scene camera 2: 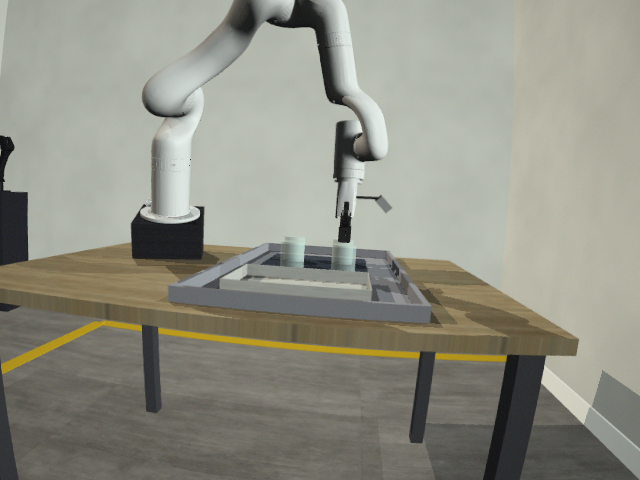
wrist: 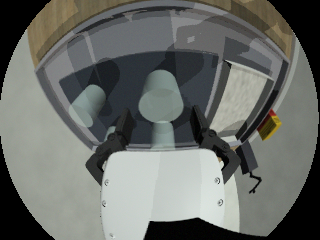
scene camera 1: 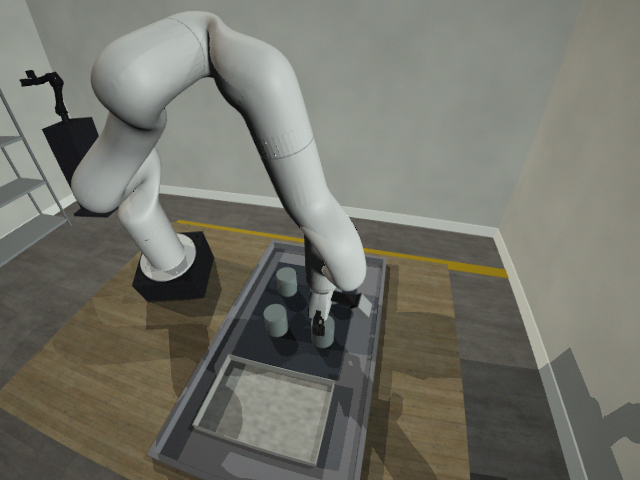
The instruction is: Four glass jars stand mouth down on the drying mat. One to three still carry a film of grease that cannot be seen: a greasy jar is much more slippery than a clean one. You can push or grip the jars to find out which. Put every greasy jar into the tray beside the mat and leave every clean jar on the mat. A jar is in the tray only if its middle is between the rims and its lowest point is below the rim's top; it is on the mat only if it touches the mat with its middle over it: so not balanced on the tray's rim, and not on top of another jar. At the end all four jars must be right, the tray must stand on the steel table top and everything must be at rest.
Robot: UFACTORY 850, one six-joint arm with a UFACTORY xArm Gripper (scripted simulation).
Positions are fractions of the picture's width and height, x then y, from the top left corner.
Labels:
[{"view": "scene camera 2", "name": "gripper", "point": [0.54, 0.50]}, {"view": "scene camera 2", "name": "shallow tray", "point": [0.53, 0.59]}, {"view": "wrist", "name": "gripper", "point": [0.50, 0.47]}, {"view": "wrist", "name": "jar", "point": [0.50, 0.43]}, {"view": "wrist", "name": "shallow tray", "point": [0.77, 0.39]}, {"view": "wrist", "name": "jar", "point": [0.27, 0.45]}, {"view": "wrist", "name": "dark drying mat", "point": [0.38, 0.33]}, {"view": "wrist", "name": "steel table top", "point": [0.42, 0.14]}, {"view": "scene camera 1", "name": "gripper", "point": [0.50, 0.67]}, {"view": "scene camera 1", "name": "shallow tray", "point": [0.43, 0.85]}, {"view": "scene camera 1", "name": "dark drying mat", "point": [0.46, 0.73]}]

